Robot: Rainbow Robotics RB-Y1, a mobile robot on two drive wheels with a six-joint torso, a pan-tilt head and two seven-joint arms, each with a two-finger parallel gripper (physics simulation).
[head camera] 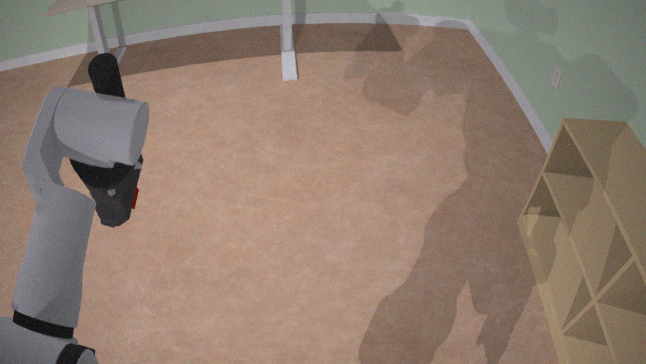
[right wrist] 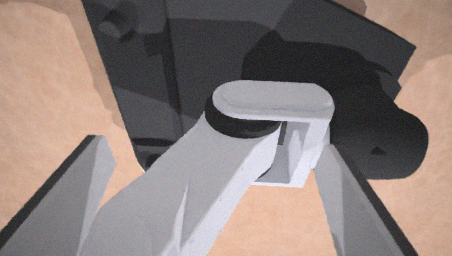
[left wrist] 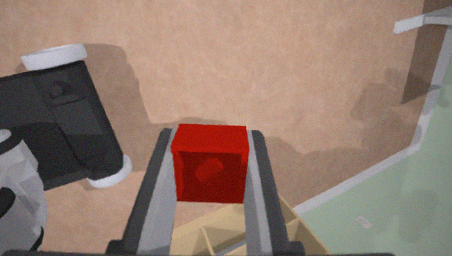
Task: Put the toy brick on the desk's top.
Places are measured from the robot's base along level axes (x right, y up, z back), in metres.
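Pixels of known places: left gripper, fingertip midpoint: [head camera: 126,198] [left wrist: 212,142]; right gripper, fingertip midpoint: [right wrist: 215,153].
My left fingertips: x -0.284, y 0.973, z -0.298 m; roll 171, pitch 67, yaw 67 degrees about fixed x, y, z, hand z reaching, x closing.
Behind a point stands the place of what it marks.
The red toy brick [head camera: 135,198] {x -0.263, y 0.980, z -0.292 m} [left wrist: 211,172] {x -0.280, y 0.991, z -0.291 m} is held between the two fingers of my left gripper [head camera: 115,220] [left wrist: 212,142] {x -0.284, y 0.973, z -0.298 m}. Its open, hollow side faces the left wrist camera. In the head view a small red part of it shows beside the dark gripper, above the floor. A corner of the desk's top [head camera: 75,4] {x -1.256, y 0.721, z -1.906 m} shows at the upper left edge of the head view, far beyond the left gripper; the rest is cut off. My right gripper [right wrist: 215,153] {x 0.218, y 0.544, z 0.203 m} is open, with its fingers wide apart.
A white desk leg [head camera: 287,45] {x -0.106, y 0.062, z -2.305 m} stands at the top middle, near the wall; a white leg foot [left wrist: 412,24] shows in the left wrist view. A wooden shelf unit [head camera: 575,240] {x 0.946, y 0.346, z -0.595 m} stands at the right. The robot's dark base [left wrist: 80,120] {x -0.038, y 0.191, z -0.009 m} [right wrist: 140,75] {x 0.071, y 0.191, z 0.008 m} is below the arms.
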